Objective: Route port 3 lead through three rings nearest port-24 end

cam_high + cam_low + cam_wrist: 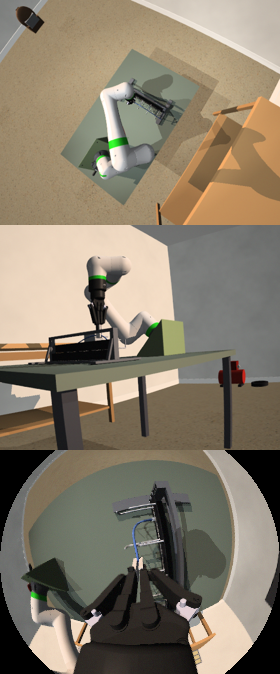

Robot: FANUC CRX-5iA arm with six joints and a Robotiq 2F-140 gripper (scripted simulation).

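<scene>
The dark rack lies 9 cm ahead of my hand, 6 cm to the right of it and 8 cm below it.
</scene>
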